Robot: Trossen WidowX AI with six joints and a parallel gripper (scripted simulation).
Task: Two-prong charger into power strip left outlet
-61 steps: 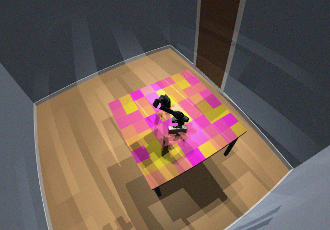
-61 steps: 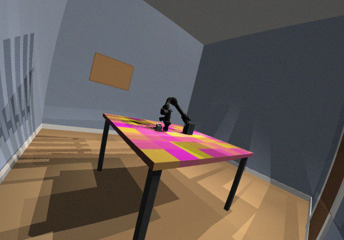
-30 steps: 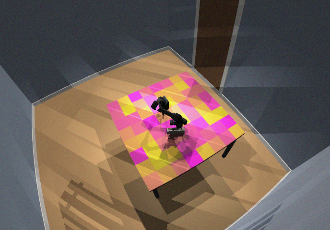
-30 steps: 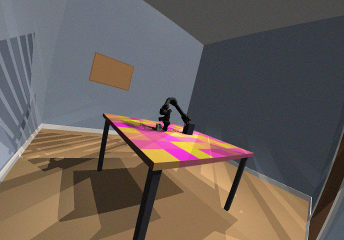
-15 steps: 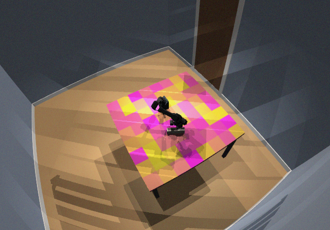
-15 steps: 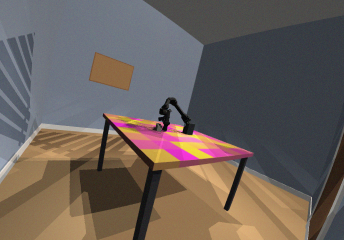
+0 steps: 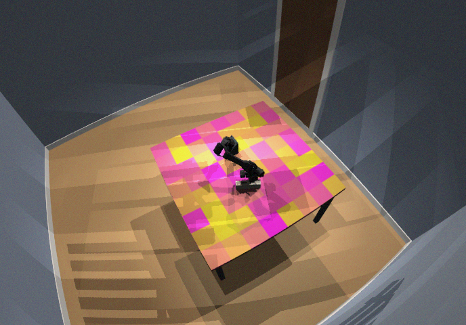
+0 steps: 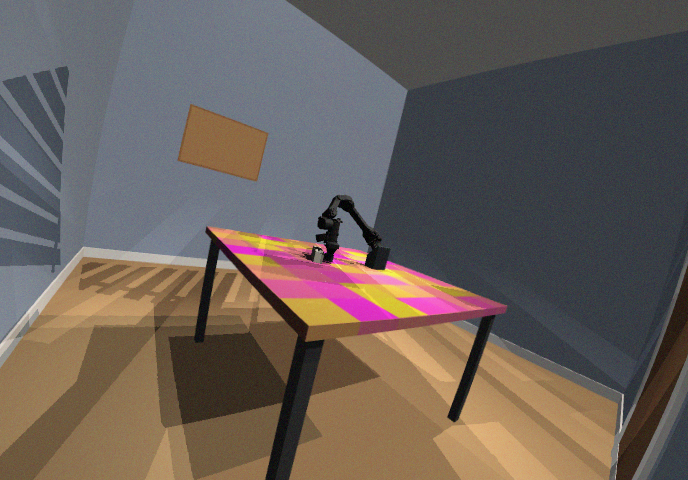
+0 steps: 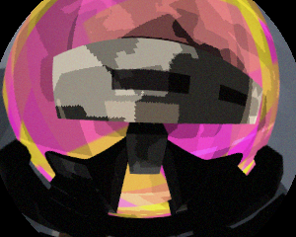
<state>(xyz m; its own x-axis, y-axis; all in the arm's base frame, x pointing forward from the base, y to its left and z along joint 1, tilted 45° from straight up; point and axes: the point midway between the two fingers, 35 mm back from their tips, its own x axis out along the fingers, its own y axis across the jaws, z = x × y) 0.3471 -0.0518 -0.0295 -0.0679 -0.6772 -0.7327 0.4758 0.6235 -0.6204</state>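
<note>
My gripper tip is now 1 cm short of the charger, 1 cm to the left of it and 1 cm below it.
</note>
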